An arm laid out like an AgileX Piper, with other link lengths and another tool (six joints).
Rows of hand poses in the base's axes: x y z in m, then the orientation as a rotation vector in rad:
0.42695 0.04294 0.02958 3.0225 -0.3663 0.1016
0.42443 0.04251 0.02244 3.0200 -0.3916 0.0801
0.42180 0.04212 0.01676 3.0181 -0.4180 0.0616
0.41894 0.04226 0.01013 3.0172 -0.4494 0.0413
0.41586 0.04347 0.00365 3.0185 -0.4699 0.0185
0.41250 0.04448 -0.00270 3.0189 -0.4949 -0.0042
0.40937 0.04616 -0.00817 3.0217 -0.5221 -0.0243
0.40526 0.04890 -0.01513 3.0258 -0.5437 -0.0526
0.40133 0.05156 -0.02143 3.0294 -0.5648 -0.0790
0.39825 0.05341 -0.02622 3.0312 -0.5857 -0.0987
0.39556 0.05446 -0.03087 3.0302 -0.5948 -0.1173
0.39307 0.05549 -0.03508 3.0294 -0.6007 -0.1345
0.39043 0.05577 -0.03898 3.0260 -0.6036 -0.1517
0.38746 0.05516 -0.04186 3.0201 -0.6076 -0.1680
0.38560 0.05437 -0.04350 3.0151 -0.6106 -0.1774
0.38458 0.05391 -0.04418 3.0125 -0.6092 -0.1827
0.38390 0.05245 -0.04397 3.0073 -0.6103 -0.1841
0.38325 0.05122 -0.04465 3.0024 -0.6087 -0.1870
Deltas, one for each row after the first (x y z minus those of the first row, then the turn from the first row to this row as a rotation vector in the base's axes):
-0.00252 -0.00043 -0.00714 0.0022 0.0131 -0.0173
-0.00515 -0.00082 -0.01282 0.0053 0.0241 -0.0351
-0.00801 -0.00068 -0.01945 0.0107 0.0359 -0.0561
-0.01109 0.00053 -0.02593 0.0169 0.0496 -0.0698
-0.01445 0.00154 -0.03228 0.0234 0.0629 -0.0865
-0.01758 0.00322 -0.03775 0.0327 0.0742 -0.1040
-0.02169 0.00596 -0.04471 0.0433 0.0907 -0.1180
-0.02562 0.00862 -0.05101 0.0535 0.1060 -0.1316
-0.02870 0.01047 -0.05580 0.0616 0.1171 -0.1451
-0.03139 0.01152 -0.06045 0.0645 0.1286 -0.1515
-0.03388 0.01255 -0.06466 0.0670 0.1393 -0.1558
-0.03652 0.01283 -0.06856 0.0664 0.1505 -0.1587
-0.03949 0.01222 -0.07144 0.0637 0.1615 -0.1626
-0.04135 0.01143 -0.07308 0.0607 0.1680 -0.1655
-0.04237 0.01097 -0.07376 0.0586 0.1718 -0.1652
-0.04305 0.00951 -0.07355 0.0540 0.1734 -0.1668
-0.04370 0.00828 -0.07423 0.0493 0.1761 -0.1667

